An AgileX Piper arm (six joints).
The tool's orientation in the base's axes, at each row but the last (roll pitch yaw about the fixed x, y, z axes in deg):
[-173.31, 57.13, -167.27]
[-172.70, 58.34, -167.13]
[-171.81, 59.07, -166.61]
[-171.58, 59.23, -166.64]
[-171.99, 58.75, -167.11]
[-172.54, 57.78, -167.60]
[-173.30, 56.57, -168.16]
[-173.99, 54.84, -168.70]
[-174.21, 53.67, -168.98]
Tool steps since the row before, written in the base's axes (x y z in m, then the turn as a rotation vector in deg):
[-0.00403, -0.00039, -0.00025, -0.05, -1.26, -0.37]
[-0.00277, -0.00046, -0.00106, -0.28, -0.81, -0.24]
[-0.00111, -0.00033, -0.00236, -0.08, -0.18, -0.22]
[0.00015, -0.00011, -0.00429, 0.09, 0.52, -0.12]
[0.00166, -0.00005, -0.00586, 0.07, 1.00, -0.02]
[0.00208, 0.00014, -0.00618, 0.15, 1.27, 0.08]
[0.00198, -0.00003, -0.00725, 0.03, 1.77, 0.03]
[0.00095, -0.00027, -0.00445, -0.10, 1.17, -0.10]
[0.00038, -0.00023, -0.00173, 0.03, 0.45, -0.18]
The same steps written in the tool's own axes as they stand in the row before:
[0.00239, 0.00013, -0.00328, 0.49, -1.22, 0.07]
[0.00237, -0.00007, -0.00184, 0.44, -0.75, -0.17]
[0.00262, -0.00003, 0.00023, 0.25, -0.15, 0.03]
[0.00362, 0.00020, 0.00229, 0.00, 0.52, 0.17]
[0.00418, 0.00020, 0.00443, -0.13, 0.99, 0.12]
[0.00413, 0.00035, 0.00504, -0.29, 1.24, 0.15]
[0.00499, 0.00022, 0.00562, -0.24, 1.75, 0.11]
[0.00313, -0.00010, 0.00331, 0.01, 1.18, 0.04]
[0.00120, -0.00017, 0.00131, 0.08, 0.45, 0.15]

